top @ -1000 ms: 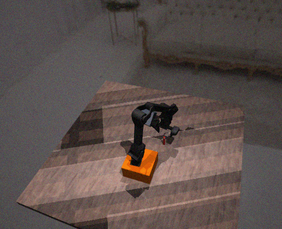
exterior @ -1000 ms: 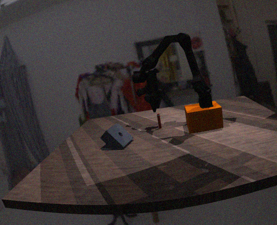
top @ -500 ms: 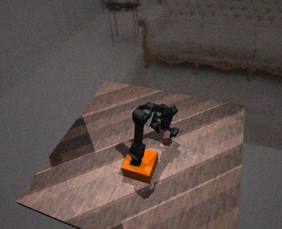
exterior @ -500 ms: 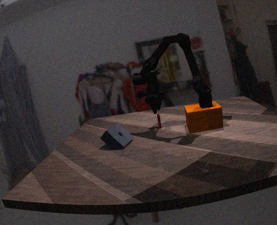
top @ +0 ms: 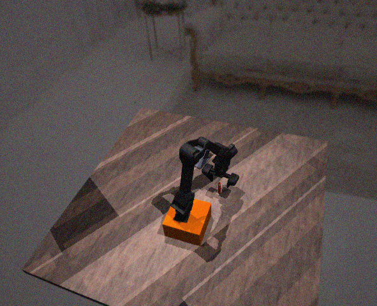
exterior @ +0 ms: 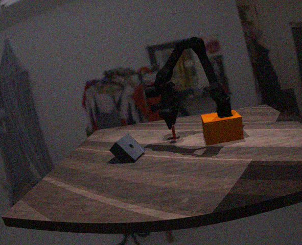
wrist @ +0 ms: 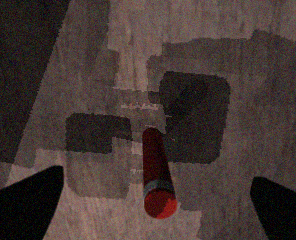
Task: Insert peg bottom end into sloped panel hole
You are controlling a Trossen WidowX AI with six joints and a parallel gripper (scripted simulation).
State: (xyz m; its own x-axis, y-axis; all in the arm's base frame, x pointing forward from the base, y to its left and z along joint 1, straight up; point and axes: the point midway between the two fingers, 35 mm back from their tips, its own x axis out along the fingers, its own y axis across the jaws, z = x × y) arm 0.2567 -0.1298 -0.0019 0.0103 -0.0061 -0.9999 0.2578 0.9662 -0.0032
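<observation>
My gripper tip is 1 cm above the red peg. From my gripper tip the other things lie so: grey-blue sloped panel 21 cm ahead, 19 cm to the left, 3 cm below.
</observation>
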